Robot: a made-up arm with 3 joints. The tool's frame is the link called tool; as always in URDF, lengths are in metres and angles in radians. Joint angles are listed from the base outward.
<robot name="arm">
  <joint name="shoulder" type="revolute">
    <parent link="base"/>
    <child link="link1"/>
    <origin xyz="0 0 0.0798" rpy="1.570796 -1.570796 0"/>
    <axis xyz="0 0 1"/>
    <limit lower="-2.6" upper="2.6"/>
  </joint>
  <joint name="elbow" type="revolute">
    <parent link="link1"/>
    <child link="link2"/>
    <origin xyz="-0.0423 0.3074 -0.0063" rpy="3.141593 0 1.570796"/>
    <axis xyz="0 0 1"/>
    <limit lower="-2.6" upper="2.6"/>
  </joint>
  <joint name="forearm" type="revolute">
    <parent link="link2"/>
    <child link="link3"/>
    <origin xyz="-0.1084 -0.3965 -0.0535" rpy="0 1.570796 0"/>
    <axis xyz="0 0 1"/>
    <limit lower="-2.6" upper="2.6"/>
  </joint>
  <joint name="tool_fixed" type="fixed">
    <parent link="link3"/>
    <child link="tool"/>
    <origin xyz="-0.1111 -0.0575 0.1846" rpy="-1.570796 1.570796 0"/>
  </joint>
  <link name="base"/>
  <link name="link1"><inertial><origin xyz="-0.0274 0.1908 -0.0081"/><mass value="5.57"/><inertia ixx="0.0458" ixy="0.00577" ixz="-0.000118" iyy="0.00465" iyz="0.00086" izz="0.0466"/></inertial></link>
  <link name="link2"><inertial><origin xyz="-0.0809 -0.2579 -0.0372"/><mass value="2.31"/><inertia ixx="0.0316" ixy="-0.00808" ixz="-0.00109" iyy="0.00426" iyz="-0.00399" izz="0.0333"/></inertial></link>
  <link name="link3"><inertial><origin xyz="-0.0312 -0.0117 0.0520"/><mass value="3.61"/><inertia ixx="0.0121" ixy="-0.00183" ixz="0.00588" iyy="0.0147" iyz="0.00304" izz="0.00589"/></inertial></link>
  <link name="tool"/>
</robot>
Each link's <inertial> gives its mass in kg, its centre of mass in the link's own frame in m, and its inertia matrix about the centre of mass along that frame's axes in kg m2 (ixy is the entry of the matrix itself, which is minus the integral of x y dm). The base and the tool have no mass. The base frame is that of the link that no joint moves.
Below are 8 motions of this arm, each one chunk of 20 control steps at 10 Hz.
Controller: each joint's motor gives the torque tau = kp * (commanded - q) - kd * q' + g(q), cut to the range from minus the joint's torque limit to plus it. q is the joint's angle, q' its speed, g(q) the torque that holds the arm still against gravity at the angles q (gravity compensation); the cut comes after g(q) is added. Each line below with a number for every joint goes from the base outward.
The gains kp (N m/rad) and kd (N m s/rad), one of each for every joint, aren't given. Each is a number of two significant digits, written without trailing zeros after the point. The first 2 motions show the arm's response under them.
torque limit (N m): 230 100 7.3
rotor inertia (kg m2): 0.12 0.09 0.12
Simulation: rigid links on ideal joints. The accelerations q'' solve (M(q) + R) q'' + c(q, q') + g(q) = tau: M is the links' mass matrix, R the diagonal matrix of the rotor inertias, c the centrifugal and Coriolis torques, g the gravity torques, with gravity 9.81 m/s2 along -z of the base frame. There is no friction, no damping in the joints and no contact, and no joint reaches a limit. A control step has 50 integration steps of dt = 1/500 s. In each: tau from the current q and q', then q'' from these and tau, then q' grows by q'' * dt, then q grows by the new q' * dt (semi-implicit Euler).
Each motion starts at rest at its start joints. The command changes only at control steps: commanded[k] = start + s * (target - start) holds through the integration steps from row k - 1 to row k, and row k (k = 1, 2, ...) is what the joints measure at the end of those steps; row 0 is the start. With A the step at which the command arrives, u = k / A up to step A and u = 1 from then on. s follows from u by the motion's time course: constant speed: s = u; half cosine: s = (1 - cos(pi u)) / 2; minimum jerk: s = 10 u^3 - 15 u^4 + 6 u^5; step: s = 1 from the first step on.
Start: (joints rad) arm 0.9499 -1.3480 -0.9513
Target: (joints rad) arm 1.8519 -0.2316 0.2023
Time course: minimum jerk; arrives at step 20
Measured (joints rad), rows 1 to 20:
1: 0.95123 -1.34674 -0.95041
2: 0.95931 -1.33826 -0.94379
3: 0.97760 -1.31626 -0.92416
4: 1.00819 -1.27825 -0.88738
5: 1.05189 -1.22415 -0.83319
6: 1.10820 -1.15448 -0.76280
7: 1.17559 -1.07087 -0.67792
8: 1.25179 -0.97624 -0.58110
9: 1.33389 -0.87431 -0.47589
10: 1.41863 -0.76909 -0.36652
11: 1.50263 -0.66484 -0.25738
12: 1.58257 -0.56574 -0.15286
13: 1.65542 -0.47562 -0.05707
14: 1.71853 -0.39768 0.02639
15: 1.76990 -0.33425 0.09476
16: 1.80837 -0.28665 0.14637
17: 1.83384 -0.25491 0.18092
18: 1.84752 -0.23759 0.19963
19: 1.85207 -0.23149 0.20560
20: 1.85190 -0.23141 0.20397
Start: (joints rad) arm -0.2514 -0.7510 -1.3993
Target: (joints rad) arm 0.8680 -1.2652 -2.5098
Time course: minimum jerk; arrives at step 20
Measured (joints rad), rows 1 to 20:
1: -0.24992 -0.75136 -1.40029
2: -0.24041 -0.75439 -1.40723
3: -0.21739 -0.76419 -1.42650
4: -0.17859 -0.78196 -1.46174
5: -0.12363 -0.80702 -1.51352
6: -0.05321 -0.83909 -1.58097
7: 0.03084 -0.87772 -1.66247
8: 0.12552 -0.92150 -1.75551
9: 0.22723 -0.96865 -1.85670
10: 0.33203 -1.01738 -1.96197
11: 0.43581 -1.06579 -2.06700
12: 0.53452 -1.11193 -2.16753
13: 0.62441 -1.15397 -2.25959
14: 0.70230 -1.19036 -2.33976
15: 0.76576 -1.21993 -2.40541
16: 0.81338 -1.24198 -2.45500
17: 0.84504 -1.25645 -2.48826
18: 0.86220 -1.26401 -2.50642
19: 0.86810 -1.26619 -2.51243
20: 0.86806 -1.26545 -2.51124
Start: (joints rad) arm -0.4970 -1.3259 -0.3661
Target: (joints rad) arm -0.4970 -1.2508 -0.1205
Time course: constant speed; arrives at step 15
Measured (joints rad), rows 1 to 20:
1: -0.49683 -1.32140 -0.35469
2: -0.49714 -1.31432 -0.33290
3: -0.49710 -1.30929 -0.31346
4: -0.49697 -1.30516 -0.29855
5: -0.49701 -1.30008 -0.28368
6: -0.49706 -1.29471 -0.26706
7: -0.49704 -1.28976 -0.25005
8: -0.49702 -1.28491 -0.23363
9: -0.49703 -1.27986 -0.21750
10: -0.49704 -1.27479 -0.20120
11: -0.49703 -1.26981 -0.18474
12: -0.49703 -1.26483 -0.16832
13: -0.49703 -1.25981 -0.15197
14: -0.49703 -1.25479 -0.13562
15: -0.49703 -1.24979 -0.11924
16: -0.49725 -1.24923 -0.11427
17: -0.49688 -1.25132 -0.11969
18: -0.49691 -1.25145 -0.12276
19: -0.49706 -1.25053 -0.12130
20: -0.49704 -1.25053 -0.11979

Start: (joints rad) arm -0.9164 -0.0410 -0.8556
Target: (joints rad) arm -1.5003 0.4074 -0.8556
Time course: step
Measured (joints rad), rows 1 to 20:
1: -1.31481 0.18710 -0.76734
2: -1.66617 0.67343 -0.69235
3: -1.79605 0.65732 -0.82547
4: -1.54850 0.49891 -0.92977
5: -1.33169 0.28447 -0.83512
6: -1.37134 0.26670 -0.77660
7: -1.51658 0.43740 -0.82211
8: -1.60613 0.50529 -0.87487
9: -1.55472 0.46291 -0.88604
10: -1.46104 0.38021 -0.85285
11: -1.44061 0.34900 -0.83065
12: -1.48748 0.39414 -0.84267
13: -1.53277 0.43794 -0.86155
14: -1.53015 0.43599 -0.86709
15: -1.49662 0.40638 -0.85837
16: -1.47794 0.38668 -0.84898
17: -1.48854 0.39541 -0.84955
18: -1.50790 0.41411 -0.85591
19: -1.51324 0.41964 -0.85969
20: -1.50330 0.41088 -0.85800

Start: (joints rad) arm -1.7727 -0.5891 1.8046
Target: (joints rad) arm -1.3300 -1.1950 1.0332
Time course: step
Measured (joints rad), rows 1 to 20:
1: -1.31334 -0.89772 1.53565
2: -1.23214 -1.47027 0.89219
3: -1.32148 -1.34039 0.74926
4: -1.34790 -1.06429 1.01900
5: -1.35047 -1.12600 1.14538
6: -1.31303 -1.25001 1.06325
7: -1.32424 -1.23128 0.99551
8: -1.33552 -1.16952 1.01344
9: -1.33390 -1.17716 1.04398
10: -1.32707 -1.20618 1.04334
11: -1.32824 -1.20395 1.03111
12: -1.33122 -1.19001 1.02876
13: -1.33093 -1.19058 1.03309
14: -1.32944 -1.19718 1.03493
15: -1.32955 -1.19718 1.03361
16: -1.33024 -1.19405 1.03260
17: -1.33023 -1.19393 1.03291
18: -1.32989 -1.19541 1.03338
19: -1.32989 -1.19552 1.03335
20: -1.33005 -1.19483 1.03316

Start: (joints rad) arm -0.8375 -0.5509 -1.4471
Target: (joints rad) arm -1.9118 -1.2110 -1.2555
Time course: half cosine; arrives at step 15
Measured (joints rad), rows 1 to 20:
1: -0.85161 -0.56014 -1.44481
2: -0.89198 -0.58424 -1.43842
3: -0.95382 -0.61969 -1.42848
4: -1.03337 -0.66697 -1.41511
5: -1.12768 -0.72436 -1.39881
6: -1.23270 -0.78836 -1.38048
7: -1.34377 -0.85642 -1.36098
8: -1.45594 -0.92596 -1.34105
9: -1.56445 -0.99375 -1.32147
10: -1.66472 -1.05657 -1.30310
11: -1.75244 -1.11167 -1.28678
12: -1.82382 -1.15663 -1.27324
13: -1.87577 -1.18941 -1.26311
14: -1.90598 -1.20856 -1.25688
15: -1.91307 -1.21328 -1.25485
16: -1.91144 -1.21091 -1.25516
17: -1.91199 -1.21029 -1.25560
18: -1.91176 -1.21112 -1.25569
19: -1.91176 -1.21126 -1.25549
20: -1.91182 -1.21091 -1.25542

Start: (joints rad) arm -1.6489 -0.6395 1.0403
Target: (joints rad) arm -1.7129 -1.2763 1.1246
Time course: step
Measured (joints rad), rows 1 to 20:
1: -1.78458 -1.16733 1.10536
2: -1.64354 -1.52413 1.15795
3: -1.70774 -1.34286 1.13884
4: -1.73505 -1.15896 1.11582
5: -1.71998 -1.24152 1.11812
6: -1.70055 -1.32965 1.12695
7: -1.71021 -1.29463 1.12739
8: -1.71802 -1.25160 1.12434
9: -1.71462 -1.26690 1.12362
10: -1.71039 -1.28758 1.12451
11: -1.71208 -1.28112 1.12490
12: -1.71402 -1.27113 1.12470
13: -1.71334 -1.27386 1.12454
14: -1.71238 -1.27865 1.12455
15: -1.71268 -1.27753 1.12460
16: -1.71314 -1.27523 1.12462
17: -1.71301 -1.27569 1.12461
18: -1.71279 -1.27678 1.12460
19: -1.71284 -1.27660 1.12459
20: -1.71295 -1.27608 1.12460

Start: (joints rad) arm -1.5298 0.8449 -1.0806
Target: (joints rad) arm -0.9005 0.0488 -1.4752
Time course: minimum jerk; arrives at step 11
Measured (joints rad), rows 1 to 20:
1: -1.52808 0.84168 -1.08255
2: -1.51384 0.81964 -1.09555
3: -1.46577 0.75863 -1.12864
4: -1.37098 0.64906 -1.17961
5: -1.24174 0.50164 -1.24010
6: -1.11167 0.34437 -1.30539
7: -1.01108 0.21001 -1.37166
8: -0.94614 0.11712 -1.42904
9: -0.90766 0.06270 -1.46587
10: -0.89085 0.03903 -1.47907
11: -0.89373 0.04095 -1.47701
12: -0.90369 0.05186 -1.47364
13: -0.90594 0.05465 -1.47474
14: -0.90063 0.04930 -1.47621
15: -0.89724 0.04541 -1.47540
16: -0.89916 0.04719 -1.47448
17: -0.90196 0.05025 -1.47493
18: -0.90189 0.05034 -1.47564
19: -0.90015 0.04852 -1.47550
20: -0.89952 0.04775 -1.47500

